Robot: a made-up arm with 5 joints.
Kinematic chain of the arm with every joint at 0, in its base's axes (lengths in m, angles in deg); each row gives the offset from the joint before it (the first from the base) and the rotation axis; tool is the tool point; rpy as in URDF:
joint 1: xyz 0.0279 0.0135 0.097 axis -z
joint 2: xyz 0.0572 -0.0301 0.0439 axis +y
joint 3: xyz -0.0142 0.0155 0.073 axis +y
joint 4: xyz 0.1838 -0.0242 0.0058 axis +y
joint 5: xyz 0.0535 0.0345 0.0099 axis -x
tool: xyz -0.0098 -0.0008 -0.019 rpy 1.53 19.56 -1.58
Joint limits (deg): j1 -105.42..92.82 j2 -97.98..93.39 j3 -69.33..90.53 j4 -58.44..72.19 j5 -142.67..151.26
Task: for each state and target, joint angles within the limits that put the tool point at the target. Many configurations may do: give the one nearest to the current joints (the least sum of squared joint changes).
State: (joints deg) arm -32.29 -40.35 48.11 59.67 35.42
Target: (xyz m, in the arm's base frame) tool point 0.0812 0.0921 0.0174
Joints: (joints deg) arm -64.41 -21.08 78.58 62.59 28.68
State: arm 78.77 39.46 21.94 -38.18 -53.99
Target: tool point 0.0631 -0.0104 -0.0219
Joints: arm 49.99 61.52 55.34 -33.09 -59.12
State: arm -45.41 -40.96 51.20 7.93 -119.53
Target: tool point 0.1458 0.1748 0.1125
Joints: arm -50.46 -46.78 77.19 -30.34 -124.74
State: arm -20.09 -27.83 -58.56 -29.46 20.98
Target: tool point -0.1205 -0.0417 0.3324
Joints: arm -15.80 -60.80 -61.49 -45.85 23.82
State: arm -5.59 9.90 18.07 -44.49 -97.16
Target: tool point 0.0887 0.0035 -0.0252
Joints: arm 23.15 59.78 52.75 -25.70 -90.76
